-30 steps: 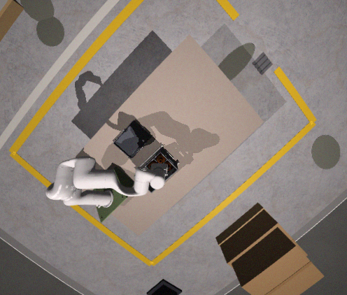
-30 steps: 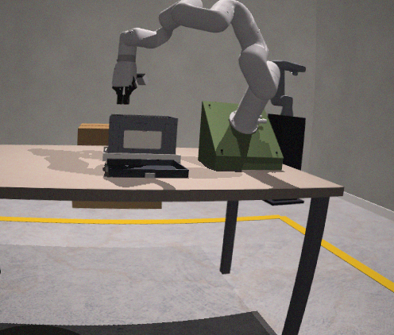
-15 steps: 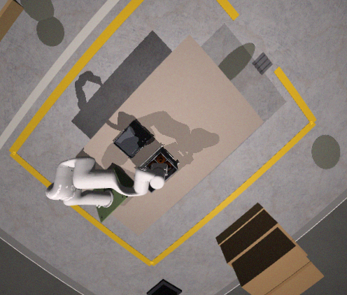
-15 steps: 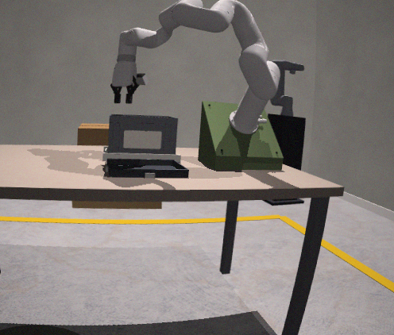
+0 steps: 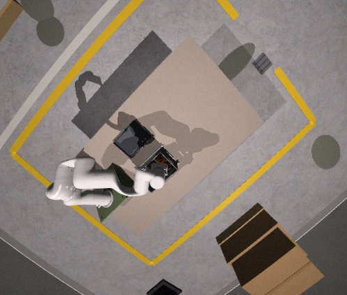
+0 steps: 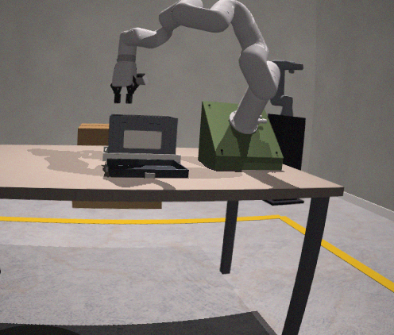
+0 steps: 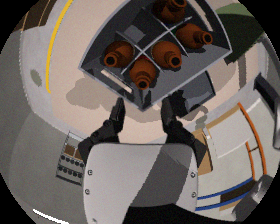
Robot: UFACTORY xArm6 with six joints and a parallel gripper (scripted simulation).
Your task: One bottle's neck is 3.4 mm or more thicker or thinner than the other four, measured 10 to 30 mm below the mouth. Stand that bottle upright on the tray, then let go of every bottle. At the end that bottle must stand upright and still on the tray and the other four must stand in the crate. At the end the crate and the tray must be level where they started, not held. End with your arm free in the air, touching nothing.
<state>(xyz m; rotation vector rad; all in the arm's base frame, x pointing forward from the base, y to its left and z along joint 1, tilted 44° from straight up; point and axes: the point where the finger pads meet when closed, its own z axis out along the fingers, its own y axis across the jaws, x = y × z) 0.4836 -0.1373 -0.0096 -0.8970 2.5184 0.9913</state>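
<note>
Right now my hand is 160 mm above the dark crate, 90 mm past it and 30 mm to the left of it. The rest, counted from my hand: glass bottle: 180 mm behind, 150 mm below, 70 mm to the right; then flat dark tray: 260 mm to the left, 230 mm below, 50 mm behind.
</note>
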